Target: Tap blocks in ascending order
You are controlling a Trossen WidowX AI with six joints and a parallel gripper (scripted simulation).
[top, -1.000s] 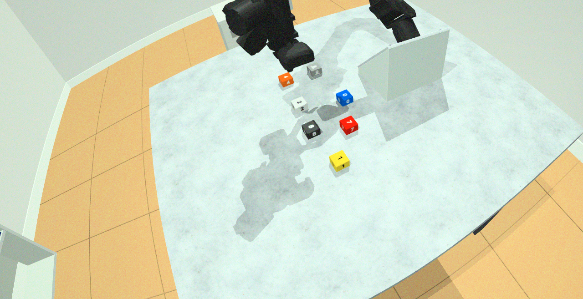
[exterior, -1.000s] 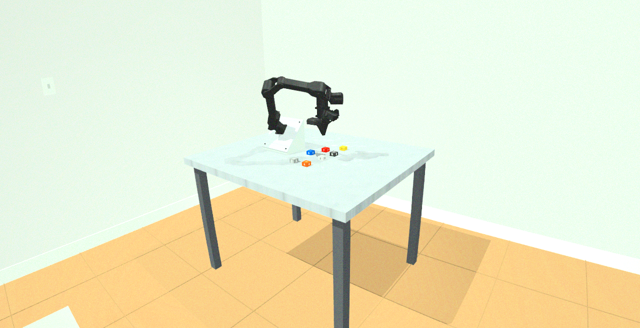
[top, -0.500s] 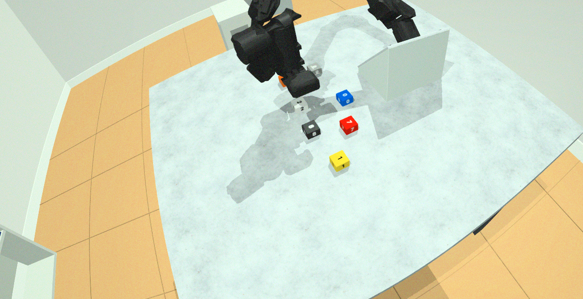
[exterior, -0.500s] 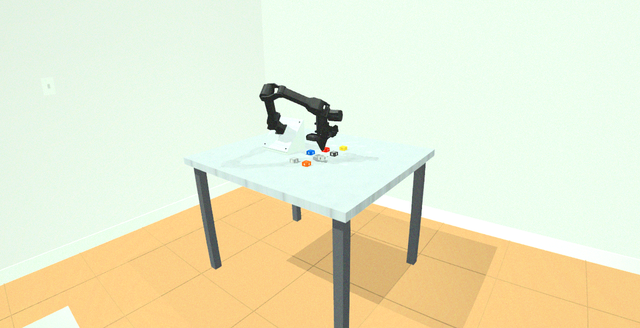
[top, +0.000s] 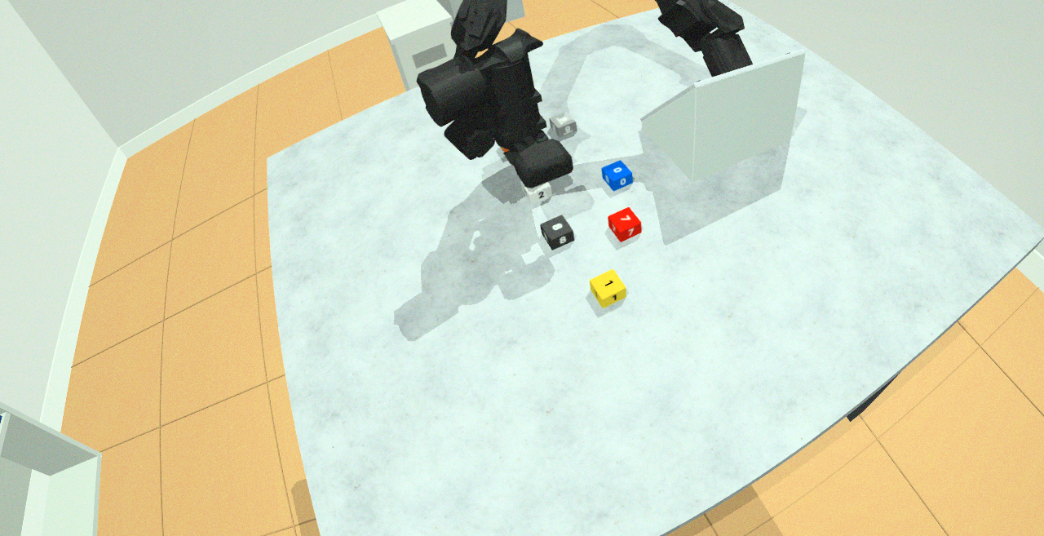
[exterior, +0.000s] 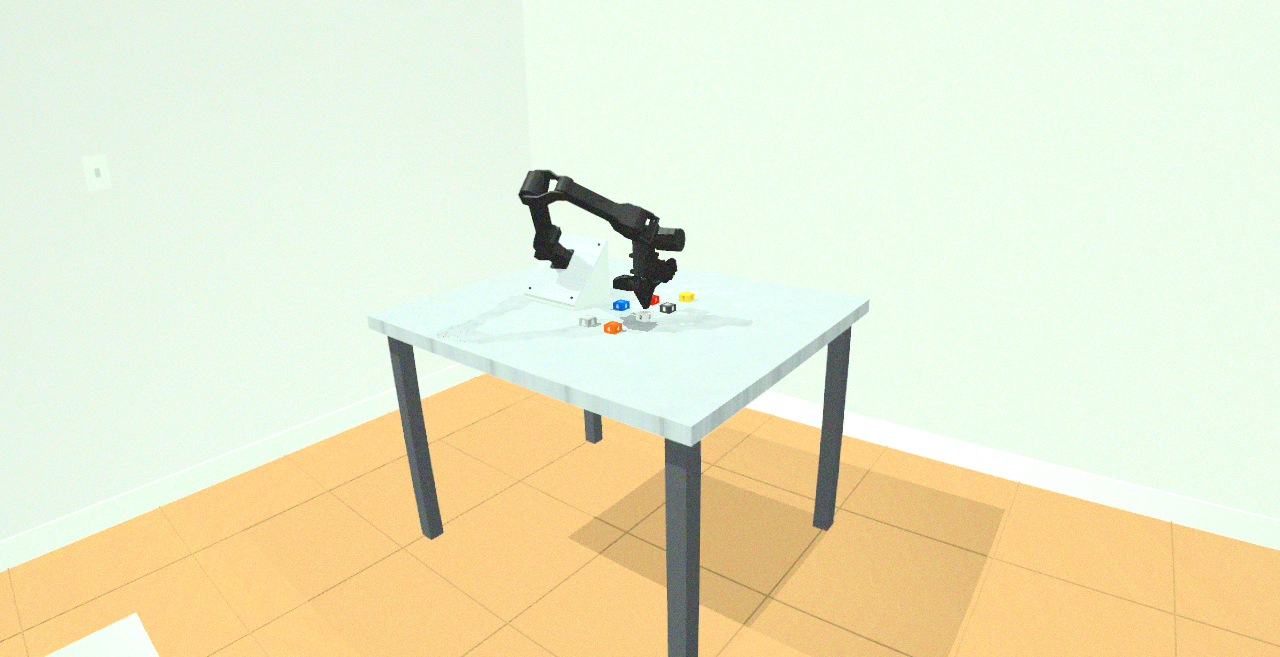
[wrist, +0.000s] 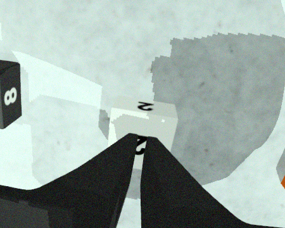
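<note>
The white block is 20 mm below my gripper tip and 10 mm behind it. The rest, counted from my gripper tip: blue block (110 mm behind, 40 mm to the left, 20 mm below); then orange block (110 mm to the right, 20 mm below, 20 mm behind); then black block (90 mm to the left, 20 mm below, 10 mm ahead).
</note>
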